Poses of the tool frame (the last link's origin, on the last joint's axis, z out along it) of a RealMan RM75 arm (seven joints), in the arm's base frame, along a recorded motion.
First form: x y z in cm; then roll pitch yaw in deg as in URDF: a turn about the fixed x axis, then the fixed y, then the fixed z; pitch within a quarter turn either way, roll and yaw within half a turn.
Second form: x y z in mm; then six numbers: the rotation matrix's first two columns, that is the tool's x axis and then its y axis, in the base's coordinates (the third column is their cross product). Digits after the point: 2 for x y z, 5 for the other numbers.
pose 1, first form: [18.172 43.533 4.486 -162.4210 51.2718 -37.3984]
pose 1, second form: [181.72 435.33 44.86 0.49702 -0.37998 -0.78012 -0.76617 -0.61423 -0.18895]
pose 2, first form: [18.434 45.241 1.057 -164.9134 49.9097 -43.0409]
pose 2, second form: [184.34 452.41 10.57 0.47067 -0.43954 -0.76503 -0.80453 -0.56977 -0.16762]
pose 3, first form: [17.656 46.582 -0.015 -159.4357 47.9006 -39.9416]
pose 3, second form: [176.56 465.82 -0.15 0.51401 -0.43041 -0.74198 -0.80092 -0.55052 -0.23549]
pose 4, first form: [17.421 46.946 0.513 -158.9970 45.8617 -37.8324]
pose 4, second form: [174.21 469.46 5.13 0.55002 -0.42714 -0.71766 -0.77576 -0.57957 -0.24960]
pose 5, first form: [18.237 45.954 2.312 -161.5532 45.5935 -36.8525]
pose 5, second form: [182.37 459.54 23.12 0.55992 -0.41968 -0.71439 -0.74982 -0.62349 -0.22142]
